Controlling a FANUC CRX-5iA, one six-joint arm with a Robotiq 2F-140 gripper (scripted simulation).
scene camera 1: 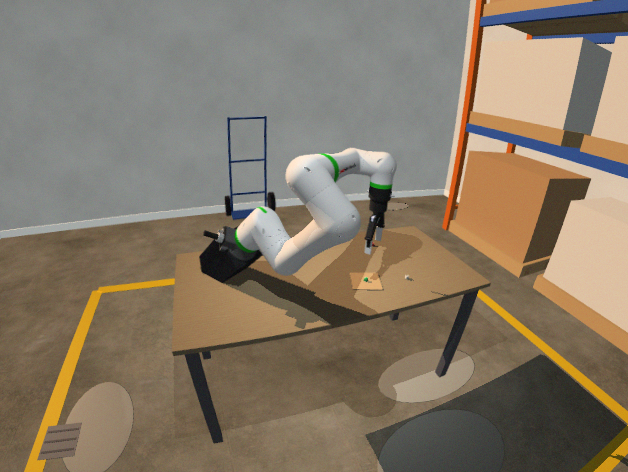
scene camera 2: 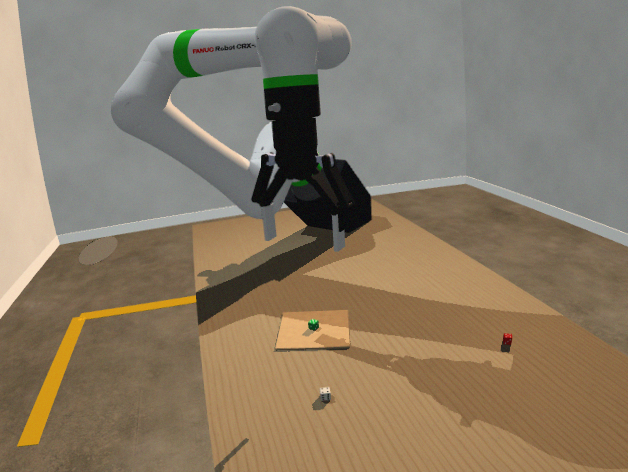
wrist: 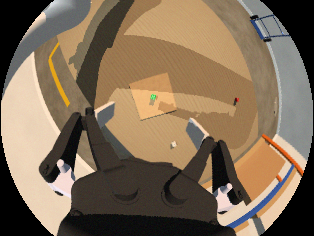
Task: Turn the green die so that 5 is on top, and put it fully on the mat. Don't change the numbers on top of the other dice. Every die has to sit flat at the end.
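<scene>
The gripper (scene camera 2: 303,243) appears in the same view as a tan mat (scene camera 2: 333,332). The wrist camera's picture has the gripper (wrist: 151,116) in it too, along with the mat (wrist: 159,85).
</scene>
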